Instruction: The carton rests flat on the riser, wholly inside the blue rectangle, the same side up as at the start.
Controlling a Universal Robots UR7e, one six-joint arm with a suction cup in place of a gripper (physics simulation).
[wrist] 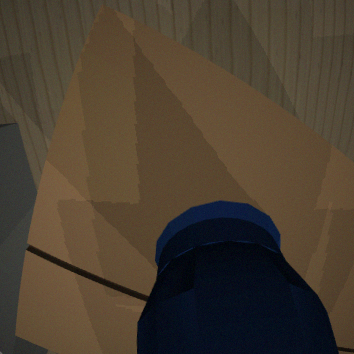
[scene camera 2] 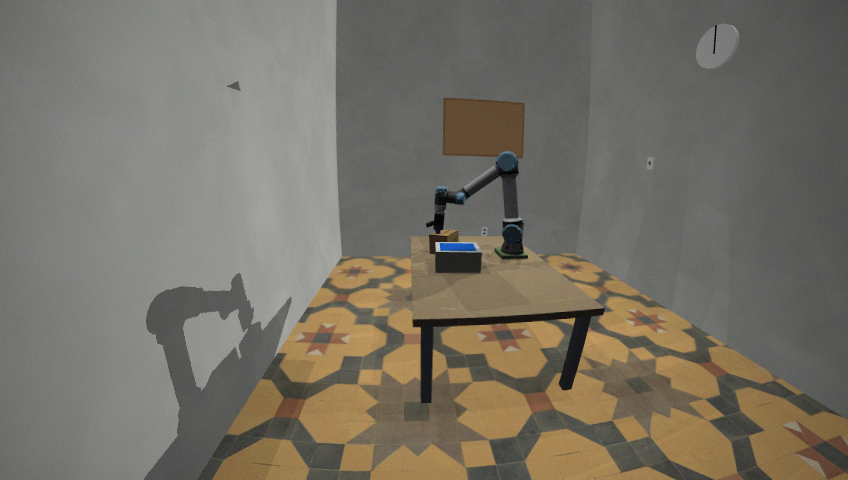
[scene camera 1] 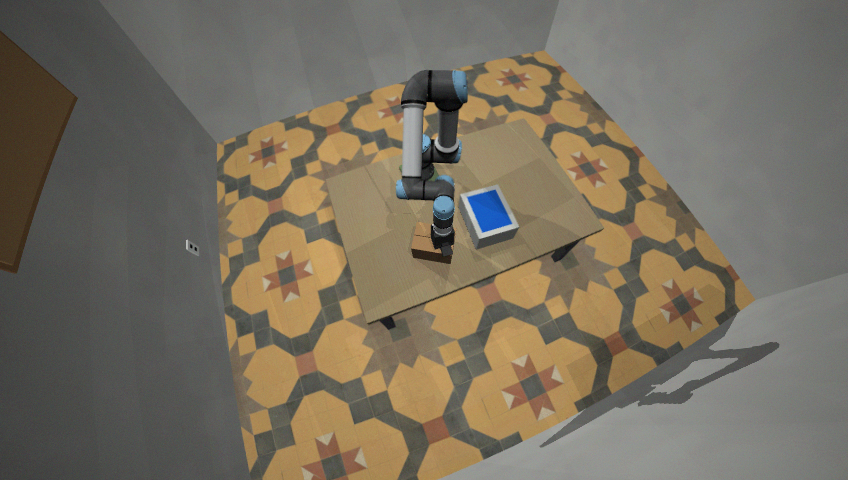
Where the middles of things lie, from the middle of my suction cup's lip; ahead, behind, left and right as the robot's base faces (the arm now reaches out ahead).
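Labels:
The brown carton (scene camera 1: 422, 247) is 7 cm below my suction cup, 4 cm behind it and 2 cm to the right of it. And there is the grey riser (scene camera 2: 450, 257), which sits 8 cm below my suction cup, 27 cm to the left of it and 11 cm behind it.

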